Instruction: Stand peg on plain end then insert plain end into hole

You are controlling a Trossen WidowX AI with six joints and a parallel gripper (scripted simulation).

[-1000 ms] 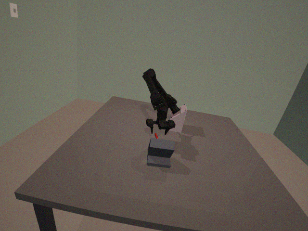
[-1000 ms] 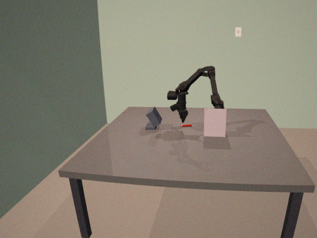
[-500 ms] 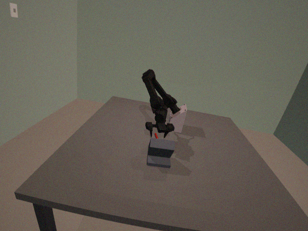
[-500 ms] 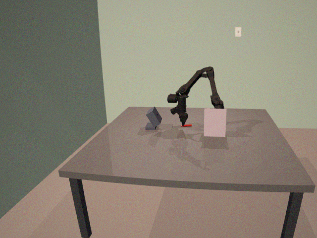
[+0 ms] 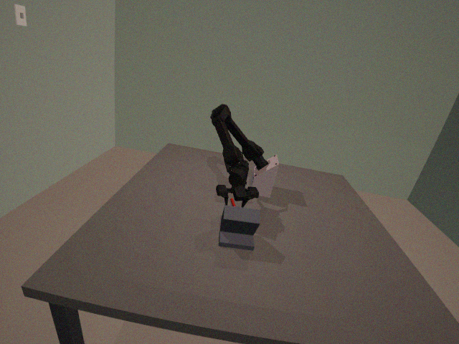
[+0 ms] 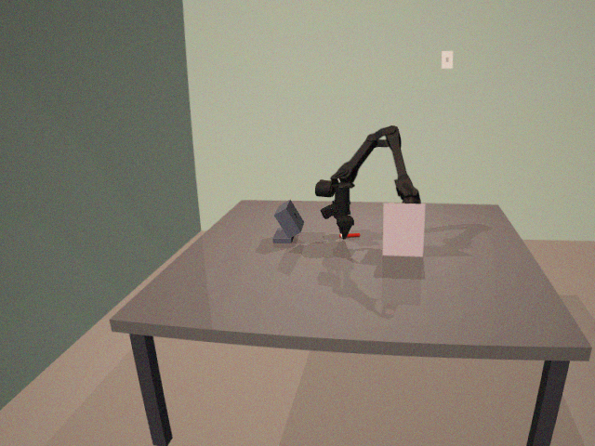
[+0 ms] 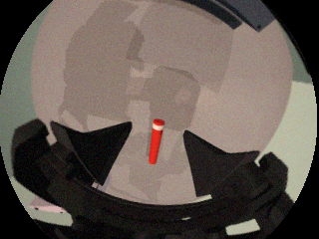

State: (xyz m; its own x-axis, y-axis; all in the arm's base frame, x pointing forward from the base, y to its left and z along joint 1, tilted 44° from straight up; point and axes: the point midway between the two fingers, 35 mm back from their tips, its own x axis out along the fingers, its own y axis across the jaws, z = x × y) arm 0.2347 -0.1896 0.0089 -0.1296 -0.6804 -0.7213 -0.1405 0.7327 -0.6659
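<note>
My gripper tip is 1 cm past the red peg. Round my gripper tip: blue-grey sloped panel: 21 cm ahead, 7 cm above.
</note>
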